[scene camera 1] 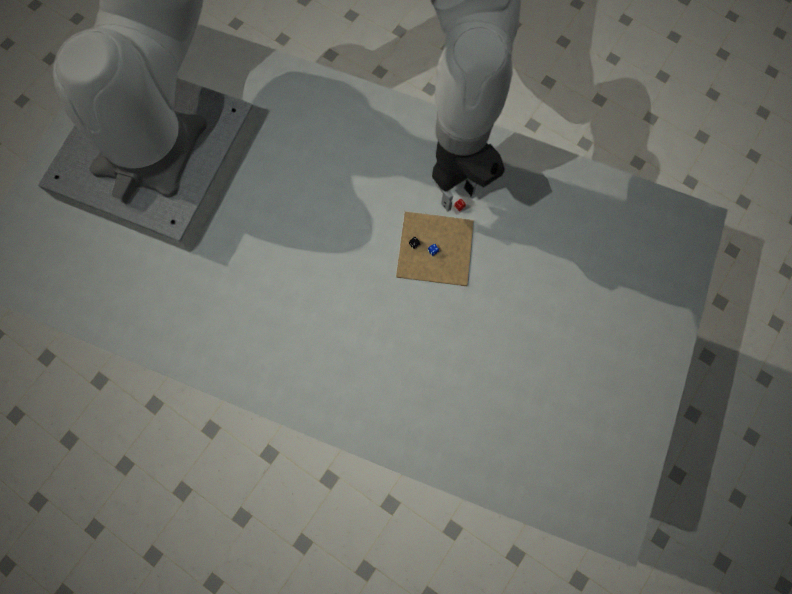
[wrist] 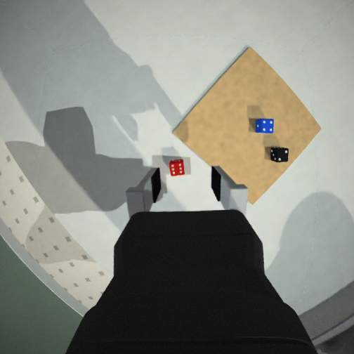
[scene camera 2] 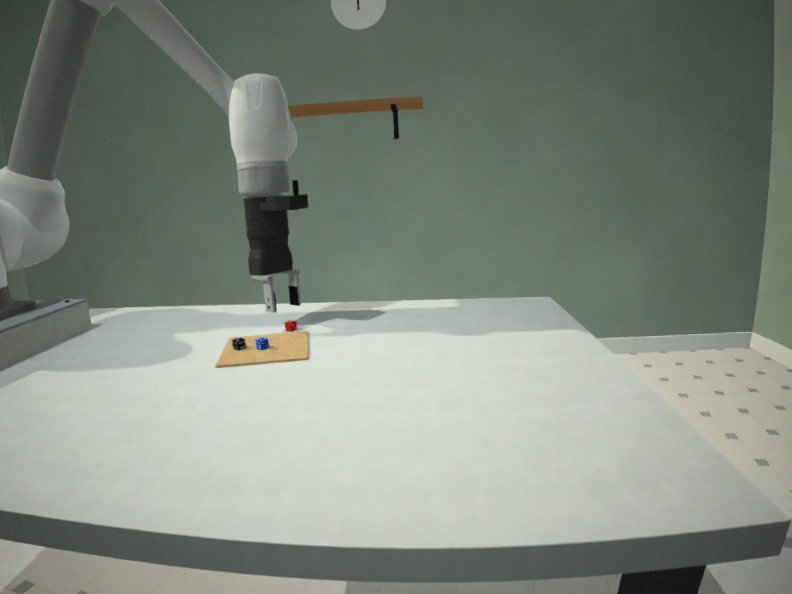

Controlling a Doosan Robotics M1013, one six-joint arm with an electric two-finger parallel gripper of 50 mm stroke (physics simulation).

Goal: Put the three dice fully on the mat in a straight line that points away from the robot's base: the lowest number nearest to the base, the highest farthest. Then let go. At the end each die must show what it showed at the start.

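Frame: origin at the arm's base, x ahead, y left, z up, level; centimetres.
Seen in the pictures: gripper, fingertip midpoint: (scene camera 1: 457,199) (scene camera 2: 283,308); arm's base, link origin: (scene camera 1: 150,147).
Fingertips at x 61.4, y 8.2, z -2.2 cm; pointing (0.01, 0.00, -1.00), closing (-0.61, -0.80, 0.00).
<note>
Pixels of each thing's middle, then the offset from my fingertips to it. Level surfaces: height alone.
- black die, body centre: (scene camera 2: 239,343) (scene camera 1: 414,242) dz -3.2, dx -5.7, dy -10.1 cm
- tan mat, body centre: (scene camera 2: 265,347) (scene camera 1: 435,248) dz -4.2, dx -1.4, dy -9.6 cm
- blue die, body centre: (scene camera 2: 261,343) (scene camera 1: 433,249) dz -3.2, dx -1.7, dy -10.4 cm
- red die, body centre: (scene camera 2: 290,325) (scene camera 1: 460,205) dz -3.6, dx +0.8, dy +0.6 cm
- pale table, surface height: dz -4.4 cm
The black die (scene camera 1: 414,242) (scene camera 2: 238,343) (wrist: 279,154) stands on the tan mat (scene camera 1: 447,271) (scene camera 2: 291,352) (wrist: 225,100), nearer the base; its top seems to show two. The blue die (scene camera 1: 433,250) (scene camera 2: 261,343) (wrist: 264,126) stands on the mat, apart from it and farther from the base, showing four. The red die (scene camera 1: 459,205) (scene camera 2: 291,326) (wrist: 177,168) lies on the table off the mat, showing six. My gripper (scene camera 1: 458,194) (scene camera 2: 282,303) (wrist: 185,177) is open and empty, above the table close to the red die. In the wrist view that die shows just beyond the fingertips, left of their middle.
The robot's base plate (scene camera 1: 211,172) (scene camera 2: 51,326) is at the left on the pale table (scene camera 1: 358,358) (scene camera 2: 409,441). The arm's shadows fall across the table's back part. A wooden wall shelf (scene camera 2: 358,106) is on the green wall behind.
</note>
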